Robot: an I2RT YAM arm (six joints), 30 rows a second.
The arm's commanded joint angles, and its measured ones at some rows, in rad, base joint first. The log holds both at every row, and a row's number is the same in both.
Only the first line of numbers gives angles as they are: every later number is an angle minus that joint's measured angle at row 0.
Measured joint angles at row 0:
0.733 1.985 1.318 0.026 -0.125 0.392
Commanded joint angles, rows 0 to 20:
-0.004 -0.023 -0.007 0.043 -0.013 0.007
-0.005 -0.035 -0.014 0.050 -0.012 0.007
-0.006 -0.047 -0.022 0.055 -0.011 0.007
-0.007 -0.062 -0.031 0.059 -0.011 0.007
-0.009 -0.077 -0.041 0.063 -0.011 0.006
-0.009 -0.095 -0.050 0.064 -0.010 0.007
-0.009 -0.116 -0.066 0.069 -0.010 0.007
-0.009 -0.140 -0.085 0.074 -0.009 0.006
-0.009 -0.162 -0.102 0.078 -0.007 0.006
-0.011 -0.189 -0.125 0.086 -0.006 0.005
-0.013 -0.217 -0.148 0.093 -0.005 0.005
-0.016 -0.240 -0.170 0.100 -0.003 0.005
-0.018 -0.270 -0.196 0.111 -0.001 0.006
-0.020 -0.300 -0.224 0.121 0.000 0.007
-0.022 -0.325 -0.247 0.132 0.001 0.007
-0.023 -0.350 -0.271 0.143 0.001 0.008
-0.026 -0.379 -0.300 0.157 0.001 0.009
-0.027 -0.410 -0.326 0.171 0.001 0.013
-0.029 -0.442 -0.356 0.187 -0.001 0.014
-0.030 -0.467 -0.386 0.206 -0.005 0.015
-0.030 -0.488 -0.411 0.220 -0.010 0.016
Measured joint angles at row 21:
-0.028 -0.447 -0.371 0.135 0.000 0.001
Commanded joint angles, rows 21 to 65:
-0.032 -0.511 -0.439 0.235 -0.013 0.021
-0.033 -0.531 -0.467 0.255 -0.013 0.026
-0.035 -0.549 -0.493 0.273 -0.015 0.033
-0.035 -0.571 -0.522 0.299 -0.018 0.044
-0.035 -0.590 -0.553 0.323 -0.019 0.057
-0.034 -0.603 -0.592 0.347 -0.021 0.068
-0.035 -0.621 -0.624 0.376 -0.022 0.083
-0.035 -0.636 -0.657 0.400 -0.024 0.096
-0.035 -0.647 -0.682 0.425 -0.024 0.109
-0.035 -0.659 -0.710 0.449 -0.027 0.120
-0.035 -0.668 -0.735 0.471 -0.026 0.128
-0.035 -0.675 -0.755 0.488 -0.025 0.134
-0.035 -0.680 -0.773 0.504 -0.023 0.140
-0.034 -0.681 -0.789 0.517 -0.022 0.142
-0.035 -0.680 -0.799 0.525 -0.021 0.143
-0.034 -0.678 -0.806 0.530 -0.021 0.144
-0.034 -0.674 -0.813 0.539 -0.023 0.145
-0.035 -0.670 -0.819 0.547 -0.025 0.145
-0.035 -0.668 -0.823 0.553 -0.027 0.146
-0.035 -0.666 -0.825 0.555 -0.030 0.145
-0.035 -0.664 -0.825 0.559 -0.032 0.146
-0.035 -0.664 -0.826 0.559 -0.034 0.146
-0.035 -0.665 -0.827 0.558 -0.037 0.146
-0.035 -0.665 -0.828 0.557 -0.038 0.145
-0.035 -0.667 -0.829 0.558 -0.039 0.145
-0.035 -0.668 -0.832 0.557 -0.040 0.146
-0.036 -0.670 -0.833 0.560 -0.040 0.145
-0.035 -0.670 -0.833 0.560 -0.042 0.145
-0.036 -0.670 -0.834 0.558 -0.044 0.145
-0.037 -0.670 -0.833 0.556 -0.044 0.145
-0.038 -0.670 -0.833 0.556 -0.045 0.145
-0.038 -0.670 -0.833 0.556 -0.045 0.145
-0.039 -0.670 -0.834 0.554 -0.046 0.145
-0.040 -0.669 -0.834 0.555 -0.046 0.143
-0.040 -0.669 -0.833 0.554 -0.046 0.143
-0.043 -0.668 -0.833 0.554 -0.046 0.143
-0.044 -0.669 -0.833 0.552 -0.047 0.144
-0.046 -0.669 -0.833 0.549 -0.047 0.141
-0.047 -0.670 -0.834 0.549 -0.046 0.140
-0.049 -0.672 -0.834 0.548 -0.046 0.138
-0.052 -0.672 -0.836 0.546 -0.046 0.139
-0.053 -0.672 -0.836 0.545 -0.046 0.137
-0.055 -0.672 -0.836 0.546 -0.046 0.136
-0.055 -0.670 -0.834 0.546 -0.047 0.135
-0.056 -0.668 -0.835 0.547 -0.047 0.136
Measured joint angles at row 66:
-0.053 -0.666 -0.832 0.523 -0.045 0.138
